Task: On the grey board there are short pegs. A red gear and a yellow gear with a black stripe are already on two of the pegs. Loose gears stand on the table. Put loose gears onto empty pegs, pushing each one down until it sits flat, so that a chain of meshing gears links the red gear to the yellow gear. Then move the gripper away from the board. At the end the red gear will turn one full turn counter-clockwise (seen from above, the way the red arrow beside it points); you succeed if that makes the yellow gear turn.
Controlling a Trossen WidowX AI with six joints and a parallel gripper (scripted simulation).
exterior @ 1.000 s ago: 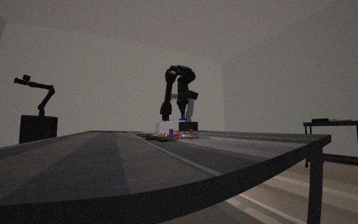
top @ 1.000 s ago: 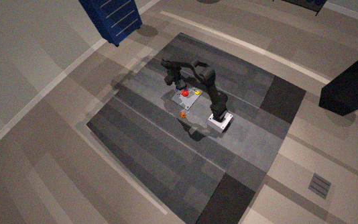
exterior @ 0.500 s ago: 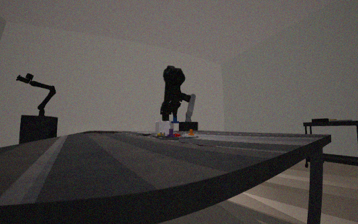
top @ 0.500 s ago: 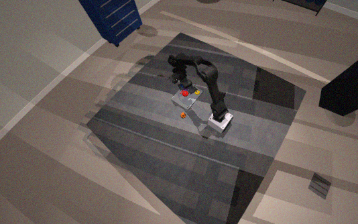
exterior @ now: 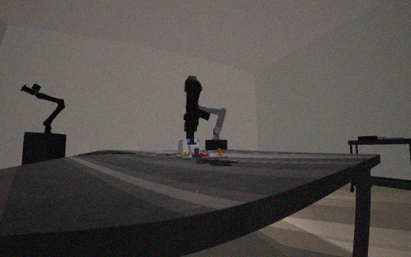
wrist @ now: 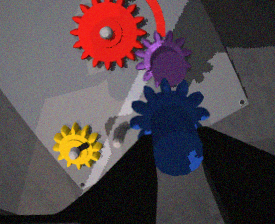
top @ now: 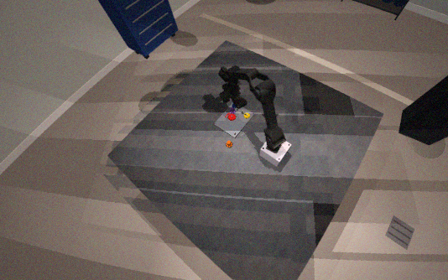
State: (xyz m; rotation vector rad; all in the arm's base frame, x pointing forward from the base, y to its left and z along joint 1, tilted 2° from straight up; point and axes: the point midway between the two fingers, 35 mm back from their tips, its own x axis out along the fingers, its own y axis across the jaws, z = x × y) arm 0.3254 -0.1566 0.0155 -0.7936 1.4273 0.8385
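Now: the purple gear 10 mm ahead of my gripper tip, 20 mm to the left of it and 70 mm below it. The rest, counted from my gripper tip: red gear 60 mm to the left, 80 mm below; then blue gear 10 mm below; then red arrow 30 mm ahead, 50 mm to the left, 80 mm below.
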